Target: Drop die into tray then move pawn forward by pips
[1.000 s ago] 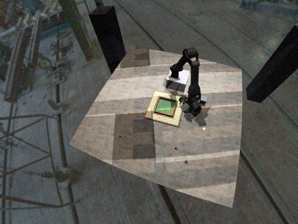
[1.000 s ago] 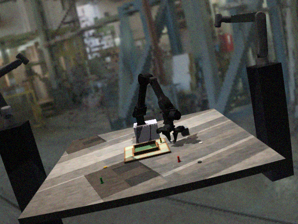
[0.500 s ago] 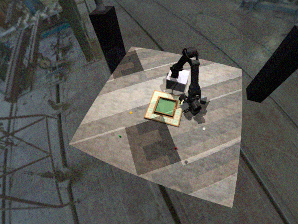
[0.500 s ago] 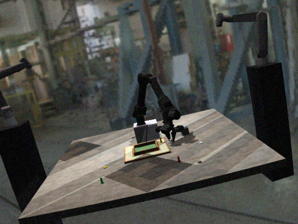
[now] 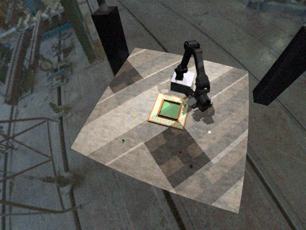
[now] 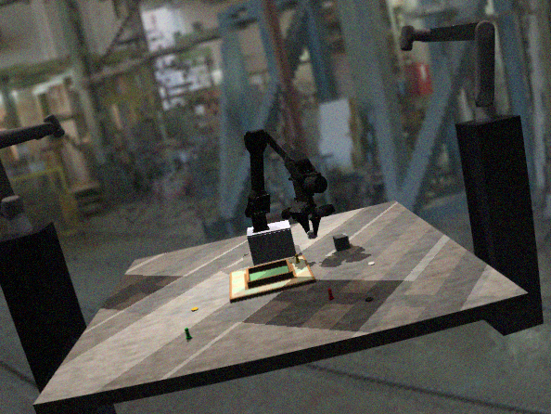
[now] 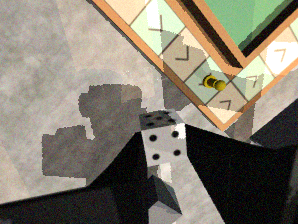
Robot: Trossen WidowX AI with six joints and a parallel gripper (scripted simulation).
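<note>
The yellow pawn is 9 cm below my gripper tip, 7 cm to the right of it and 5 cm behind it. From my gripper tip the other things lie so: grey cube: 12 cm to the left, 12 cm behind, 9 cm below; white die: right at my gripper tip; white disc: 16 cm to the left, 13 cm ahead, 11 cm below.
</note>
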